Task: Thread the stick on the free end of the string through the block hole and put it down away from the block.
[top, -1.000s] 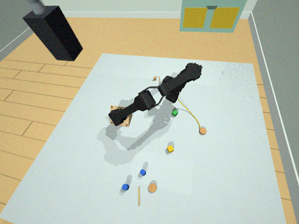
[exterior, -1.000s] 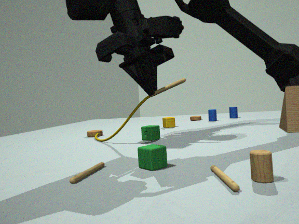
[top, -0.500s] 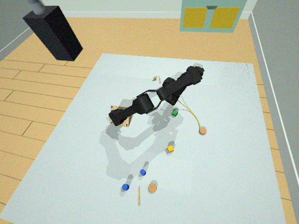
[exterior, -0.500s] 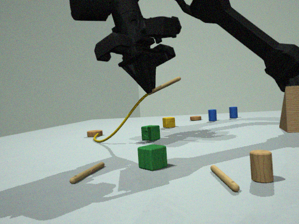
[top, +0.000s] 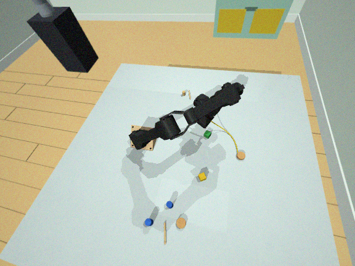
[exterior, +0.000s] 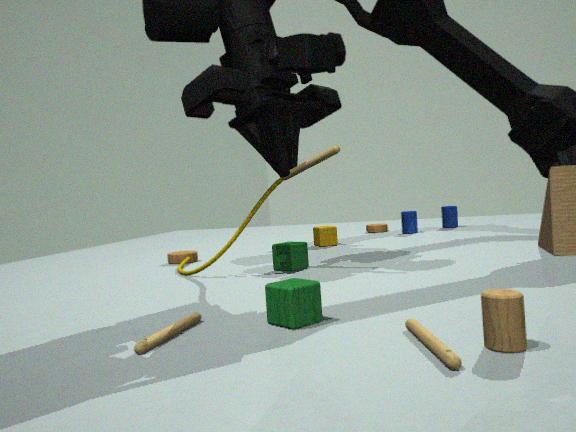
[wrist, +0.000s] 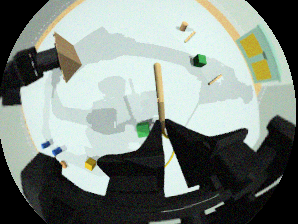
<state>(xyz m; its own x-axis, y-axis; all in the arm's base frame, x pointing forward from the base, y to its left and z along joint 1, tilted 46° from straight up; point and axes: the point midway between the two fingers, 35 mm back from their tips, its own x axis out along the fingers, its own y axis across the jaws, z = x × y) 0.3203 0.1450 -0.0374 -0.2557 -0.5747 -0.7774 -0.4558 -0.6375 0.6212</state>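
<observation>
Now: the yellow cube 20 mm ahead of my gripper tip, 280 mm to the right of it and 90 mm below it. Round my gripper tip: wooden cylinder 170 mm behind, 240 mm to the left, 90 mm below.
</observation>
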